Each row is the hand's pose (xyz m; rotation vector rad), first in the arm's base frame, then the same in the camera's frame.
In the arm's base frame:
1: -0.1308 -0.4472 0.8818 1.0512 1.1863 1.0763
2: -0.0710 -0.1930 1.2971 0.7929 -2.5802 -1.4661
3: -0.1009 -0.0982 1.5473 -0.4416 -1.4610 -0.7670
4: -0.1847 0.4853 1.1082 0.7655 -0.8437 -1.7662
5: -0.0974 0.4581 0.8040 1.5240 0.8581 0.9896
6: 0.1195 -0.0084 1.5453 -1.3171 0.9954 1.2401
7: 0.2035 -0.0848 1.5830 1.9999 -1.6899 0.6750
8: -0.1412 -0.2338 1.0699 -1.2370 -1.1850 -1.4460
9: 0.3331 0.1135 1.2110 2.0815 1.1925 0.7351
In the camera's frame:
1: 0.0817 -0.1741 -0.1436 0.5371 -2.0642 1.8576
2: -0.2898 -0.2281 -0.4594 -0.6112 -0.4017 0.9812
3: -0.4580 -0.1947 -0.6669 -1.6016 0.7192 1.8710
4: -0.8746 -0.1179 -0.0663 -2.0569 -0.2121 0.3836
5: -0.7540 -0.2096 0.2129 -0.5784 2.0860 -2.0241
6: -0.5434 -0.4152 -0.6401 -0.0269 -1.3143 -0.2128
7: -0.4829 -0.4986 -0.7009 0.0272 0.9831 -0.1654
8: -0.1798 -0.1612 -0.2554 -1.8775 -0.3401 2.4773
9: -0.5554 -0.6338 -0.2875 -0.4539 1.2955 -2.4433

